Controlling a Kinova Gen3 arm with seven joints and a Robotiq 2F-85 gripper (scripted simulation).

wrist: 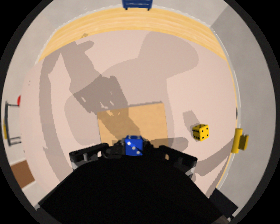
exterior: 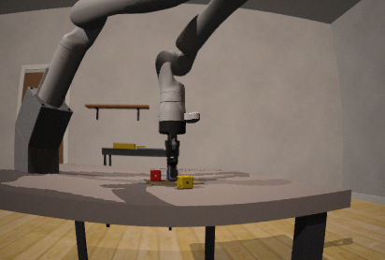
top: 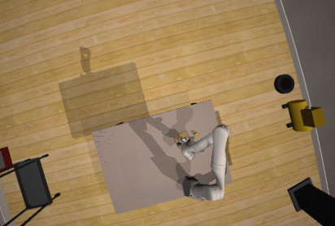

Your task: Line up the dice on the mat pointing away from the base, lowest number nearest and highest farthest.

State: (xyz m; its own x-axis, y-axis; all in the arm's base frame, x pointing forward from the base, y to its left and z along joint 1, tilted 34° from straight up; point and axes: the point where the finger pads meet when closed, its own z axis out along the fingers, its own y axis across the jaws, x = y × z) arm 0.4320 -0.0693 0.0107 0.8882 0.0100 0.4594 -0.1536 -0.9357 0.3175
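Right now my hand is 1 cm above the blue die. From my hand the other things lie so: yellow die 1 cm behind, 15 cm to the right, 1 cm below; then red die 5 cm behind, 1 cm to the left, 1 cm below; then tan mat 3 cm below.
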